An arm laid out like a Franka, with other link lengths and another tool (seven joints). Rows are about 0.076 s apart.
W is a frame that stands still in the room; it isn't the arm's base.
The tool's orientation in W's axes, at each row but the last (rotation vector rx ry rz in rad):
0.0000 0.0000 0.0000
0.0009 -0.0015 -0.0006
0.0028 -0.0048 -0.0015
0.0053 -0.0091 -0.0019
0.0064 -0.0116 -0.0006
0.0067 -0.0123 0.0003
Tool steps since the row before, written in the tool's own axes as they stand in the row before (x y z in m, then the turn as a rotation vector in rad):
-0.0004 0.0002 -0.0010 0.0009 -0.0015 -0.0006
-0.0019 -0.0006 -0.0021 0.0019 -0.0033 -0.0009
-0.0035 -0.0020 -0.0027 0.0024 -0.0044 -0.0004
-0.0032 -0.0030 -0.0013 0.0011 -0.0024 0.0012
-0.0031 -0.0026 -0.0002 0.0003 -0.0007 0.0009
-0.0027 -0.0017 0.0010 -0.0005 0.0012 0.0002
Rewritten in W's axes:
-0.0004 0.0002 -0.0010 0.0009 -0.0015 -0.0006
-0.0019 -0.0006 -0.0021 0.0019 -0.0033 -0.0009
-0.0035 -0.0020 -0.0027 0.0024 -0.0044 -0.0004
-0.0032 -0.0030 -0.0013 0.0011 -0.0024 0.0012
-0.0031 -0.0026 -0.0003 0.0003 -0.0007 0.0009
-0.0027 -0.0017 0.0010 -0.0005 0.0012 0.0002

